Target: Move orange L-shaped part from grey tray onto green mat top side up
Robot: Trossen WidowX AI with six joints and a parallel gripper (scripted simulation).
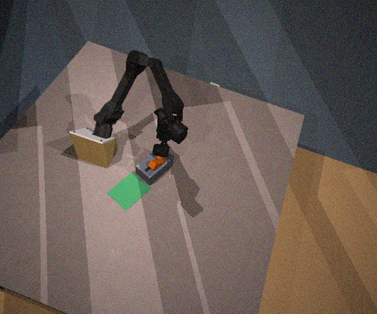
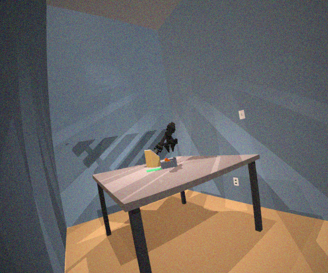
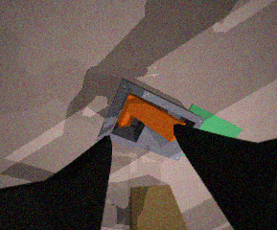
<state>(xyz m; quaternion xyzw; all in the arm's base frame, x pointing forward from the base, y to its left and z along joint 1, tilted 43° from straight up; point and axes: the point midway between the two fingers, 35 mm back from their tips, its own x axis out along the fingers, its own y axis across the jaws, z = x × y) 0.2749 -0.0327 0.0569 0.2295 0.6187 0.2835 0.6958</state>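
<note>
My gripper tip is 110 mm above the orange L-shaped part, 20 mm past it and 10 mm to the left of it. From my gripper tip the other things lie so: green mat: 170 mm to the right, 160 mm below, 100 mm behind.
</note>
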